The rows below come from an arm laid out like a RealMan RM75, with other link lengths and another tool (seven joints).
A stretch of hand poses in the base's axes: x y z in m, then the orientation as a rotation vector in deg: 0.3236, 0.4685, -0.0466, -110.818, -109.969, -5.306; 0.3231, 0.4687, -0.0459, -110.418, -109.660, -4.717; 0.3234, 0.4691, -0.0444, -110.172, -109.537, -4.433; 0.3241, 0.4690, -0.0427, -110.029, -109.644, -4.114; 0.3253, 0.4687, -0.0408, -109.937, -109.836, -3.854; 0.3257, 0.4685, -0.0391, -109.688, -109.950, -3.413; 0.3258, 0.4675, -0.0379, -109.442, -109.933, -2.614; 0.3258, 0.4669, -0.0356, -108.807, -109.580, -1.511; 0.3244, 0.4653, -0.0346, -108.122, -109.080, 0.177; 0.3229, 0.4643, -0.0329, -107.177, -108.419, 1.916
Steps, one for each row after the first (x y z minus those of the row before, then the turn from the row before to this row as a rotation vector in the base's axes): -0.0005, 0.0002, 0.0007, 0.089, 0.642, 0.146; 0.0003, 0.0004, 0.0015, 0.061, 0.316, 0.111; 0.0007, -0.0001, 0.0017, -0.118, 0.161, 0.174; 0.0012, -0.0003, 0.0019, -0.157, 0.060, 0.180; 0.0004, -0.0002, 0.0017, -0.120, 0.261, 0.250; 0.0001, -0.0010, 0.0012, -0.240, 0.517, 0.241; 0.0000, -0.0006, 0.0023, -0.025, 1.024, 0.324; -0.0014, -0.0016, 0.0010, -0.235, 1.421, 0.373; -0.0015, -0.0010, 0.0017, -0.062, 1.645, 0.435
